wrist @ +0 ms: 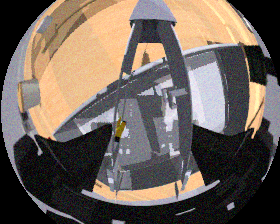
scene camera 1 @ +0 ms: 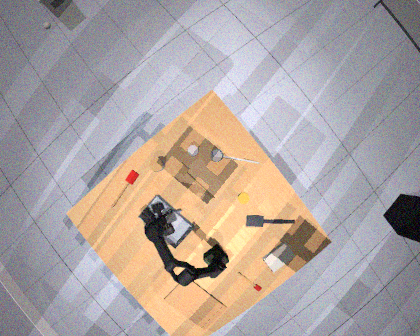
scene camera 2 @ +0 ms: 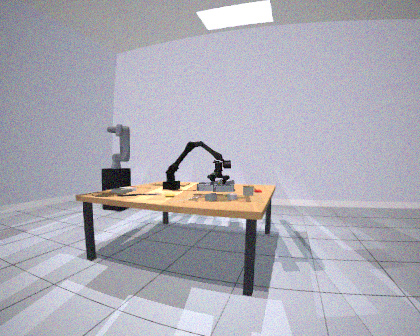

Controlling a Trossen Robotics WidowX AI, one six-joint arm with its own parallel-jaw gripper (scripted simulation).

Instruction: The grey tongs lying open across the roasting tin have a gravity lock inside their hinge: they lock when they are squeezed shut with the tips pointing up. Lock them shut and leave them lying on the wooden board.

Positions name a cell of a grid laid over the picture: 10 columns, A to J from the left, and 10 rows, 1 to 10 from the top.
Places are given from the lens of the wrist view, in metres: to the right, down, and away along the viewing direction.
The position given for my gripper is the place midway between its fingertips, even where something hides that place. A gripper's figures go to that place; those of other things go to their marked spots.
my gripper (wrist: F6): 0.01, 0.02, 0.10
grey roasting tin (wrist: F7): 0.02, 0.08, 0.15
